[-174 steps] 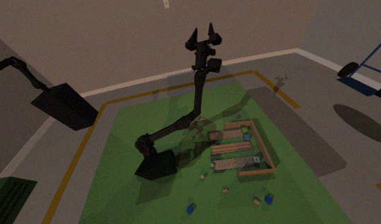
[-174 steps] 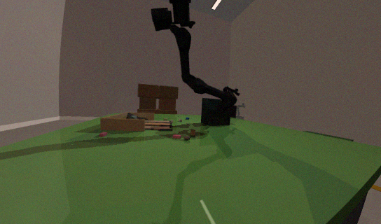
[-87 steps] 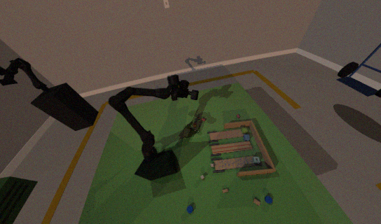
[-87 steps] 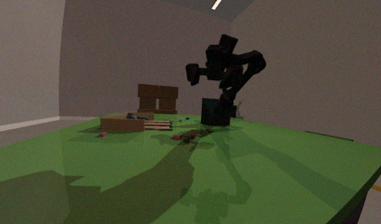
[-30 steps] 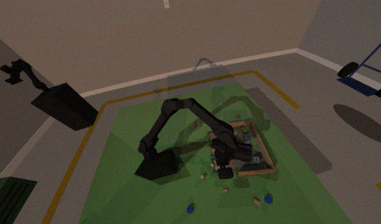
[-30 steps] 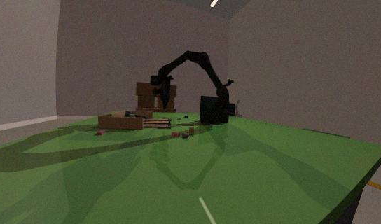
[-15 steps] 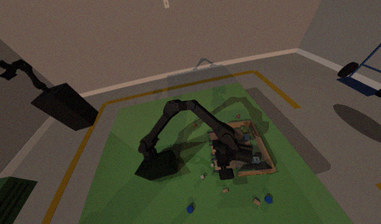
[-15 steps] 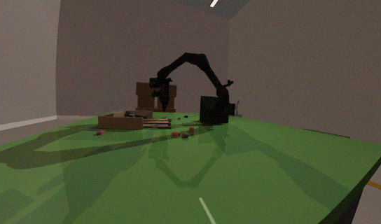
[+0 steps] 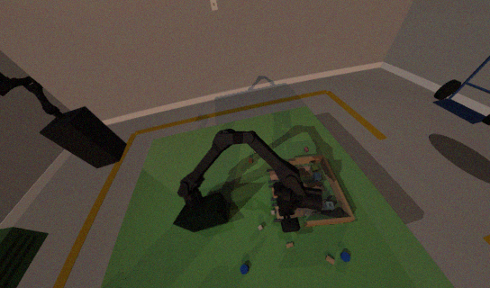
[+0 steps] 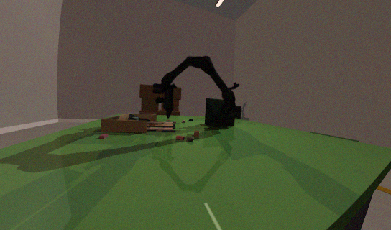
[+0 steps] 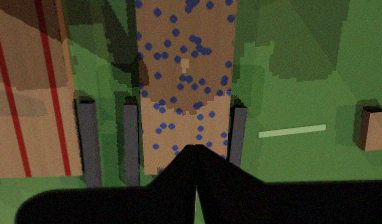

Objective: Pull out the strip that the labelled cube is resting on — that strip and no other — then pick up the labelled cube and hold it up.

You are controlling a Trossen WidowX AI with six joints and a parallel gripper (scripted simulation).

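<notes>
Right now the labelled cube is 20 cm ahead of my gripper tip, 4 cm to the right of it and 1 cm below it.
</notes>
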